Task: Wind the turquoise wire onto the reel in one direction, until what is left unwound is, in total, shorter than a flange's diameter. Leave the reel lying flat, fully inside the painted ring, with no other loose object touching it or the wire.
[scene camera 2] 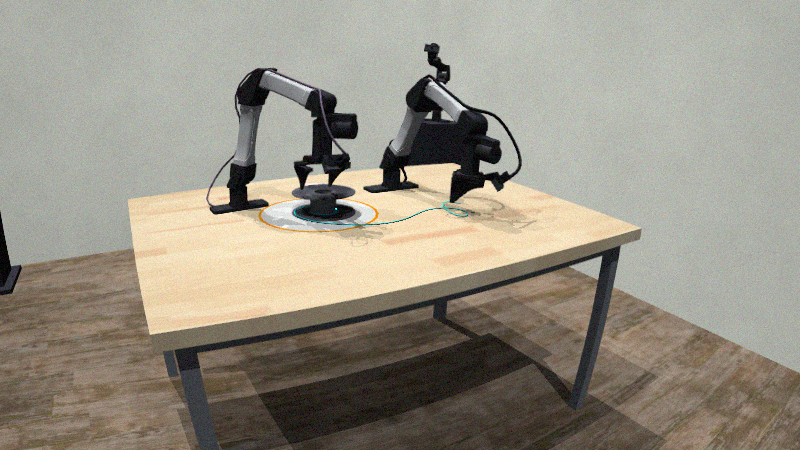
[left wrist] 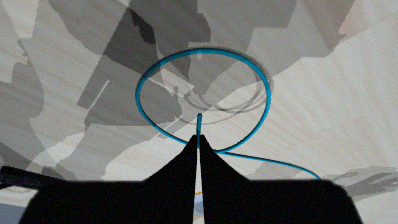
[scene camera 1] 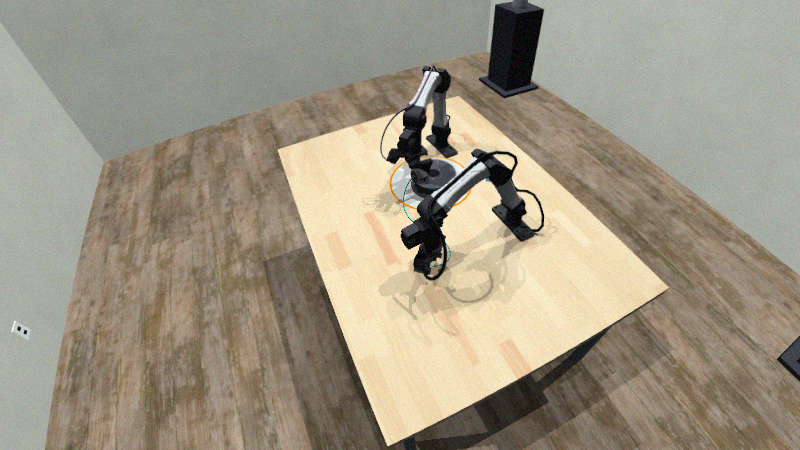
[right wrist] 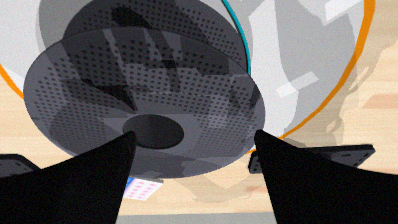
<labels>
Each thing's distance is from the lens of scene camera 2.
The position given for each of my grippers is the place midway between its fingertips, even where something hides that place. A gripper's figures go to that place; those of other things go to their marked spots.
my left gripper (scene camera 2: 451, 202): 1.67 m
dark reel (scene camera 2: 325, 197): 1.56 m
</labels>
